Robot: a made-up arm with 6 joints. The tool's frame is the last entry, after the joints. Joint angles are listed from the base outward. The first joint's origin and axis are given. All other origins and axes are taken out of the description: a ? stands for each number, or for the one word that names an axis. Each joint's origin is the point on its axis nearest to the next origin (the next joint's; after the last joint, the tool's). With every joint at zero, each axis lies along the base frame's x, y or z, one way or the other. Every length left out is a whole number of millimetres.
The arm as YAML. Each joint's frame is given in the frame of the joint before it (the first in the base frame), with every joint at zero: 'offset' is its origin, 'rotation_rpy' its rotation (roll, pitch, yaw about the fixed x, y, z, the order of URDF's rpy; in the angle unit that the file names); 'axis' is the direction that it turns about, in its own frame. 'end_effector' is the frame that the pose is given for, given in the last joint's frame.
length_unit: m
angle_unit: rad
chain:
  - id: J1
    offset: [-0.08, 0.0, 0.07]
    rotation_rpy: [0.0, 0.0, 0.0]
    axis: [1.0, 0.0, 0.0]
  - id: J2
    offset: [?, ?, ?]
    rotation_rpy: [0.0, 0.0, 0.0]
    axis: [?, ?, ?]
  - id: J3
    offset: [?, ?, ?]
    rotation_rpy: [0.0, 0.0, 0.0]
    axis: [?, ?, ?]
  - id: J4
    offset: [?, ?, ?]
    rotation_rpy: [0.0, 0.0, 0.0]
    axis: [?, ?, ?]
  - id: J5
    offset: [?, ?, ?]
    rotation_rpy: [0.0, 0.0, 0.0]
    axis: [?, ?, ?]
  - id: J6
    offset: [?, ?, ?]
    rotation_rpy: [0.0, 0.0, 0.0]
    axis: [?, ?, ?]
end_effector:
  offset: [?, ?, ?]
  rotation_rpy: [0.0, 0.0, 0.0]
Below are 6 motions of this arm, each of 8 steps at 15 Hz.
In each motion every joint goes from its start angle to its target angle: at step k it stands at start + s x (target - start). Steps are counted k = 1, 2, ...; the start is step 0. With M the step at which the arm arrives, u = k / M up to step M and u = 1 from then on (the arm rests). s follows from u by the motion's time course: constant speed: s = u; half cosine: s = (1 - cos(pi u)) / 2; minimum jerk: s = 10 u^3 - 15 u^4 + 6 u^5.
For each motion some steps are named. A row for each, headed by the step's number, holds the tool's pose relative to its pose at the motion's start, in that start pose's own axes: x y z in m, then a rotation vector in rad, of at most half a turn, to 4 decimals.
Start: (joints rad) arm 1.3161 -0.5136 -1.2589 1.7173 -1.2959 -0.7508
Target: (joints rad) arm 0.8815 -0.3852 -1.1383 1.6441 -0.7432 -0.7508
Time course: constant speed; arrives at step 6
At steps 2, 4, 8:
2: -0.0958 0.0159 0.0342 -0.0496 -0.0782 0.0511
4: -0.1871 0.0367 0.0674 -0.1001 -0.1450 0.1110
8: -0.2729 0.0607 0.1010 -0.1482 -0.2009 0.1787

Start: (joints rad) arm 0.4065 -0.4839 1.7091 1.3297 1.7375 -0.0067
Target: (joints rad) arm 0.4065 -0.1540 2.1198 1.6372 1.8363 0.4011
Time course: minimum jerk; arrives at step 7
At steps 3, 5, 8:
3: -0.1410 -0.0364 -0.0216 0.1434 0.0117 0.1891
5: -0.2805 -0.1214 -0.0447 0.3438 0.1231 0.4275
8: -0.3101 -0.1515 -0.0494 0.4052 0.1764 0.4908

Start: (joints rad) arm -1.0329 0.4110 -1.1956 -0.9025 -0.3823 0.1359
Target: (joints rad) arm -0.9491 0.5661 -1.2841 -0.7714 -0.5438 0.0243
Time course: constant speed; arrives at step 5
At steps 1, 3, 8:
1: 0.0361 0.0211 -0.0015 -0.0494 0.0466 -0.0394
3: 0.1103 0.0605 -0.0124 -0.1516 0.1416 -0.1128
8: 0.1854 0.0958 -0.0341 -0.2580 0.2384 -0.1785

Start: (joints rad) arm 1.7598 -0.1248 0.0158 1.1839 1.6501 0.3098
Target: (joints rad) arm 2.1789 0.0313 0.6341 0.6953 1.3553 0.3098
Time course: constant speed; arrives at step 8
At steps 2, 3, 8:
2: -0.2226 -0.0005 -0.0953 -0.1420 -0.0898 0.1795
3: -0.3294 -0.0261 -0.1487 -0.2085 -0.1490 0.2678
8: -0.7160 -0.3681 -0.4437 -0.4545 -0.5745 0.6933

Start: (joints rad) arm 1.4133 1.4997 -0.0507 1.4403 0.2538 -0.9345
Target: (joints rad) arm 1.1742 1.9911 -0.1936 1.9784 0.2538 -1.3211
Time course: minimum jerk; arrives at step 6
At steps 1, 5, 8:
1: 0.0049 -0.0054 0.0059 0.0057 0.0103 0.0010
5: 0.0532 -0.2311 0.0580 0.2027 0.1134 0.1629
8: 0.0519 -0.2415 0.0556 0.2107 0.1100 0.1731

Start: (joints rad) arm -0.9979 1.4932 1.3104 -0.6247 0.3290 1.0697
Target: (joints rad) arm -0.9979 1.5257 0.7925 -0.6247 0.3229 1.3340
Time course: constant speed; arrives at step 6
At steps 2, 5, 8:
2: 0.0255 0.0161 -0.0500 -0.0499 0.1020 0.0099
5: 0.0558 0.0287 -0.1314 -0.1272 0.2531 0.0057
8: 0.0637 0.0296 -0.1596 -0.1538 0.3025 -0.0008

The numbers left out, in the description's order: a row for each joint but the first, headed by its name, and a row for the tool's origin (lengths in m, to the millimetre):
J2: xyz 0.0 -0.1 -0.11, axis 0.0 0.0 -1.0
J3: xyz -0.01 0.12 0.0, axis 1.0 0.0 0.0
J4: xyz 0.0 -0.07 0.34, axis 0.0 1.0 0.0
J5: xyz -0.33 0.0 0.12, axis 0.0 0.0 1.0
J6: xyz 0.02 0.17 0.0, axis 1.0 0.0 0.0
tool: xyz 0.0 0.07 0.27

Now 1 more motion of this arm.
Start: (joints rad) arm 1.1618 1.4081 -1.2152 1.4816 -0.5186 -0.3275
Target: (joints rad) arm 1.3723 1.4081 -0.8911 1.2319 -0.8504 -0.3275
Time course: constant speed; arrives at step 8
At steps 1, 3, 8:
1: 0.0062 -0.0177 -0.0129 -0.0055 -0.0288 -0.0039
3: 0.0240 -0.0545 -0.0343 -0.0098 -0.0821 -0.0085
8: 0.0992 -0.1473 -0.0624 0.0117 -0.1829 -0.0023

